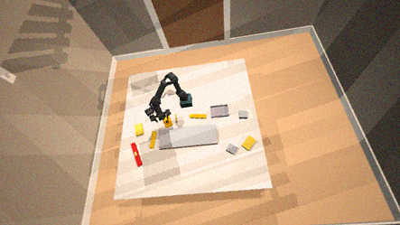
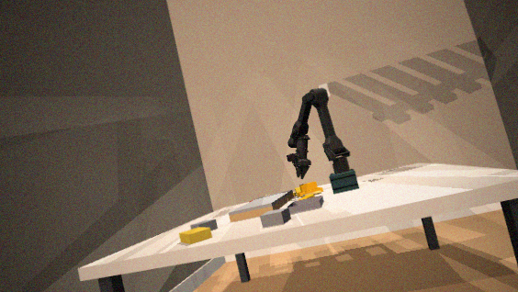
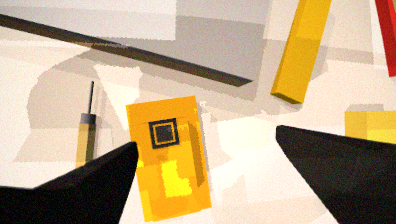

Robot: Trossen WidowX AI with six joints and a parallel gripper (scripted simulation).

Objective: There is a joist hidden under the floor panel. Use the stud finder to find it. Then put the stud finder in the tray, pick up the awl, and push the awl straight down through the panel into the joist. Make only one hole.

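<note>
My gripper tip is now 50 mm above the stud finder, 20 mm to the right of it and 20 mm past it. Round my gripper tip: red bar (270 mm to the right, 260 mm ahead, 80 mm below); awl (110 mm to the left, 80 mm below, 20 mm behind); grey tray (530 mm to the left, 80 mm below, 70 mm behind).
</note>
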